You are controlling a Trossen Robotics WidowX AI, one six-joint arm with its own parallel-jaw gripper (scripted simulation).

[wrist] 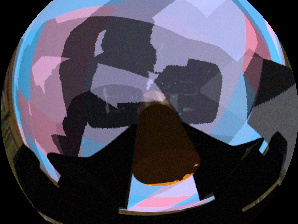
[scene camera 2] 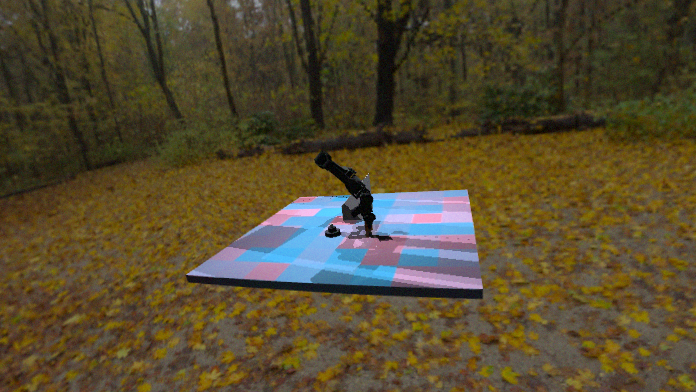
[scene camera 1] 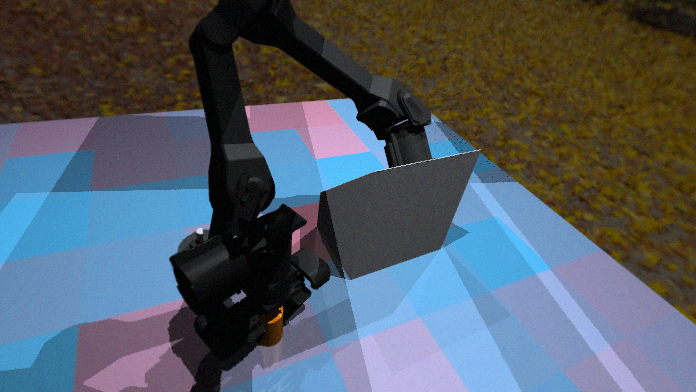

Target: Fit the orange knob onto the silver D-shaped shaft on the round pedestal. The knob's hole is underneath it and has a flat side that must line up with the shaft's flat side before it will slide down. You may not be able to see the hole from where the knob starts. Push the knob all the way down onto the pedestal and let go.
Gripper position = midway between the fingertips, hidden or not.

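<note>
Scene camera 1: my gripper (scene camera 1: 269, 331) visible. Wrist view: gripper (wrist: 158, 127) visible too.
</note>
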